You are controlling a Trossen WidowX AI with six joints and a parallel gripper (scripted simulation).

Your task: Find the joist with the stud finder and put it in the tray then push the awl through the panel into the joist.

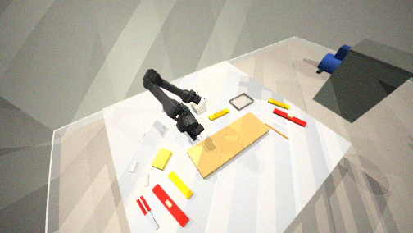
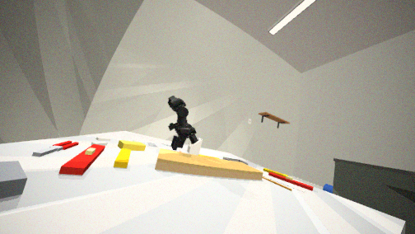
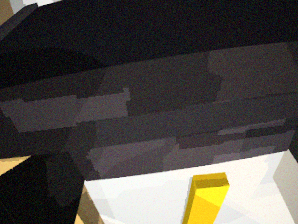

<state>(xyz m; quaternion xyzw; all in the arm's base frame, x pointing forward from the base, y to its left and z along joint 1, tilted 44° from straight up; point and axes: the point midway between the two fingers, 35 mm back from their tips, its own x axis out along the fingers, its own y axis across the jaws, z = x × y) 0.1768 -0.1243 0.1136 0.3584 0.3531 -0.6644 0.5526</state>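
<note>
Now: the stud finder 2 cm behind my gripper tip and 1 cm to the right of it. The rest, counted from my gripper tip: awl 7 cm below, 2 cm to the left; then orange pencil 42 cm to the left, 35 cm ahead, 7 cm below; then grey-framed tray 46 cm to the left, 6 cm below, 1 cm ahead.
</note>
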